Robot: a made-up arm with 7 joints. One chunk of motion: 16 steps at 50 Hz.
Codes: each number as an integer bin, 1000 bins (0 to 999) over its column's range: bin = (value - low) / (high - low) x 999, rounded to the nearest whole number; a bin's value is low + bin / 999 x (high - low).
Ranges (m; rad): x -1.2..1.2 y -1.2..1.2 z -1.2..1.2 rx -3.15..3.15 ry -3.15..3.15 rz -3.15..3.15
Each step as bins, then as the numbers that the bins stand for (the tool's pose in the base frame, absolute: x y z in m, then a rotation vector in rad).
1 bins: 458 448 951 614 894 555
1 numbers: -0.0997 -0.1237 1.0847 0.7221 2.4878 0.3500
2 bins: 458 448 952 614 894 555
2 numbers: -0.0997 -0.1237 1.0871 0.7221 2.4878 0.3500
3 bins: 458 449 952 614 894 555
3 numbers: -0.0997 -0.1213 1.0871 0.7221 2.4878 0.3500
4 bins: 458 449 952 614 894 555
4 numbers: -0.0997 -0.1213 1.0871 0.7221 2.4878 0.3500
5 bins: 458 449 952 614 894 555
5 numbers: -0.0997 -0.1213 1.0871 0.7221 2.4878 0.3500
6 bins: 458 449 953 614 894 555
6 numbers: -0.0997 -0.1213 1.0895 0.7221 2.4878 0.3500
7 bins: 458 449 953 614 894 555
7 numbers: -0.0997 -0.1213 1.0895 0.7221 2.4878 0.3500
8 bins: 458 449 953 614 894 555
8 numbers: -0.0997 -0.1213 1.0895 0.7221 2.4878 0.3500
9 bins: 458 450 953 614 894 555
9 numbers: -0.0997 -0.1189 1.0895 0.7221 2.4878 0.3500
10 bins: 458 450 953 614 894 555
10 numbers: -0.0997 -0.1189 1.0895 0.7221 2.4878 0.3500
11 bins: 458 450 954 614 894 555
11 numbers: -0.0997 -0.1189 1.0919 0.7221 2.4878 0.3500
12 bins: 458 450 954 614 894 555
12 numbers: -0.0997 -0.1189 1.0919 0.7221 2.4878 0.3500
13 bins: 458 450 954 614 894 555
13 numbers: -0.0997 -0.1189 1.0919 0.7221 2.4878 0.3500
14 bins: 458 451 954 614 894 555
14 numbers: -0.0997 -0.1165 1.0919 0.7221 2.4878 0.3500
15 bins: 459 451 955 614 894 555
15 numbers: -0.0973 -0.1165 1.0943 0.7221 2.4878 0.3500
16 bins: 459 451 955 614 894 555
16 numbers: -0.0973 -0.1165 1.0943 0.7221 2.4878 0.3500
